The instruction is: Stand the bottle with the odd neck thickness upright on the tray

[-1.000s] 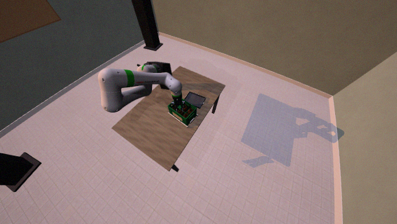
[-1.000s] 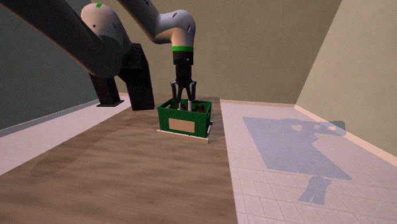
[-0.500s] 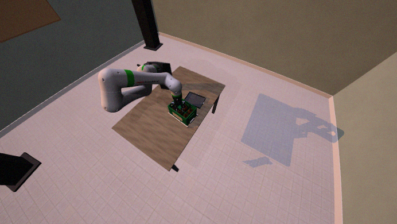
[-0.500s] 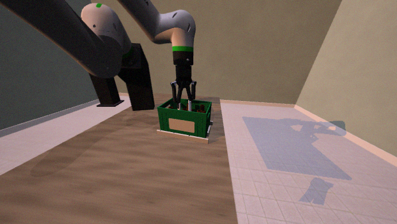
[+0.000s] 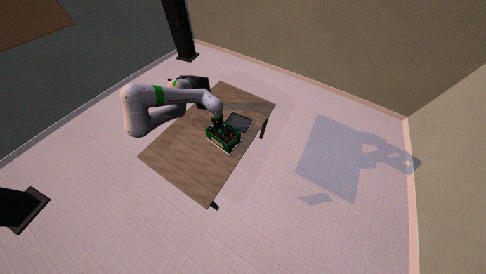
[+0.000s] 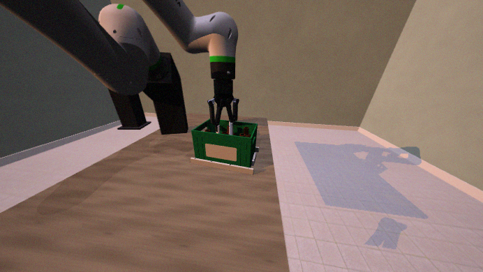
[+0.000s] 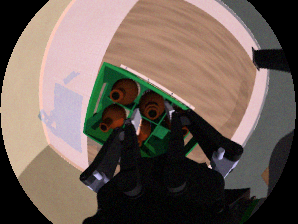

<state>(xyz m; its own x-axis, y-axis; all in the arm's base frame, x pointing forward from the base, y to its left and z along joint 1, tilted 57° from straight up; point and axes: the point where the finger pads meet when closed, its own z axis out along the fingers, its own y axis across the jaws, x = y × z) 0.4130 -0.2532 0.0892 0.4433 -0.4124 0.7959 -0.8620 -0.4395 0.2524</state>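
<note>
The brown bottle is 80 mm below my hand. The rest, counted from my hand: dark tray 60 mm ahead, 310 mm to the left, 160 mm below; green crate 10 mm ahead, 40 mm to the left, 90 mm below.
</note>
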